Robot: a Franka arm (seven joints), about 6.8 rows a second.
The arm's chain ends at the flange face. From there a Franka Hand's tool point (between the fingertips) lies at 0.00 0.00 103.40 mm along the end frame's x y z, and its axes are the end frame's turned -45 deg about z.
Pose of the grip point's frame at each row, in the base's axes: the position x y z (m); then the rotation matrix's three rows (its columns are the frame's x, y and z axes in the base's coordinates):
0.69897 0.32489 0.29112; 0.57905 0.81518 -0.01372; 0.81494 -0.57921 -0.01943; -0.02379 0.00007 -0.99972
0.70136 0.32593 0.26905; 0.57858 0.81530 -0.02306; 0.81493 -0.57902 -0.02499; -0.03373 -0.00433 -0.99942
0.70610 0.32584 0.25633; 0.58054 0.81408 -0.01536; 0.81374 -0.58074 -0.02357; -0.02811 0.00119 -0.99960
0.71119 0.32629 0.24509; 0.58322 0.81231 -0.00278; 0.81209 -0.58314 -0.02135; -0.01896 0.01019 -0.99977
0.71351 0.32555 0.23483; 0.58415 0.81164 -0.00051; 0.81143 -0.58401 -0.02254; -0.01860 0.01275 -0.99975
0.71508 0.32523 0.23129; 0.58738 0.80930 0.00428; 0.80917 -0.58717 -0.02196; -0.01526 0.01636 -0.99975
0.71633 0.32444 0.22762; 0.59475 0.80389 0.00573; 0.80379 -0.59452 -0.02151; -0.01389 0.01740 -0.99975
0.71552 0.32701 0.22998; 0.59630 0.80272 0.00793; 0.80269 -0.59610 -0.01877; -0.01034 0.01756 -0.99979
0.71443 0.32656 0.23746; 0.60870 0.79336 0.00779; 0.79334 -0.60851 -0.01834; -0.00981 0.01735 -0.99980
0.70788 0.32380 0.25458; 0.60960 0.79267 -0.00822; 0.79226 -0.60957 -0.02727; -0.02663 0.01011 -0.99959
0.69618 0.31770 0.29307; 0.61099 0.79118 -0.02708; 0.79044 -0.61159 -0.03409; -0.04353 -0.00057 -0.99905
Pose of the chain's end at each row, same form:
0.70039 0.32690 0.39449; 0.98587 0.16697 -0.01372; 0.16669 -0.98581 -0.01943; -0.01677 0.01687 -0.99972
0.70374 0.32851 0.37239; 0.98562 0.16739 -0.02306; 0.16681 -0.98567 -0.02499; -0.02691 0.02079 -0.99942
0.70769 0.32828 0.35969; 0.98615 0.16514 -0.01536; 0.16476 -0.98605 -0.02357; -0.01904 0.02072 -0.99960
0.71148 0.32850 0.34847; 0.98679 0.16199 -0.00278; 0.16189 -0.98658 -0.02135; -0.00620 0.02061 -0.99977
0.71356 0.32788 0.33820; 0.98697 0.16086 -0.00051; 0.16081 -0.98673 -0.02254; -0.00414 0.02217 -0.99975
0.71464 0.32750 0.33466; 0.98760 0.15692 0.00428; 0.15698 -0.98736 -0.02196; 0.00078 0.02236 -0.99975
0.71574 0.32666 0.33099; 0.98899 0.14788 0.00573; 0.14798 -0.98875 -0.02151; 0.00248 0.02213 -0.99975
0.71470 0.32895 0.33336; 0.98926 0.14596 0.00793; 0.14608 -0.98909 -0.01877; 0.00511 0.01973 -0.99979
0.71362 0.32846 0.34084; 0.99141 0.13057 0.00779; 0.13069 -0.99126 -0.01834; 0.00533 0.01921 -0.99980
0.70873 0.32662 0.35794; 0.99155 0.12945 -0.00822; 0.12918 -0.99124 -0.02727; -0.01168 0.02598 -0.99959
0.69898 0.32122 0.39637; 0.99148 0.12741 -0.02708; 0.12647 -0.99138 -0.03409; -0.03118 0.03038 -0.99905

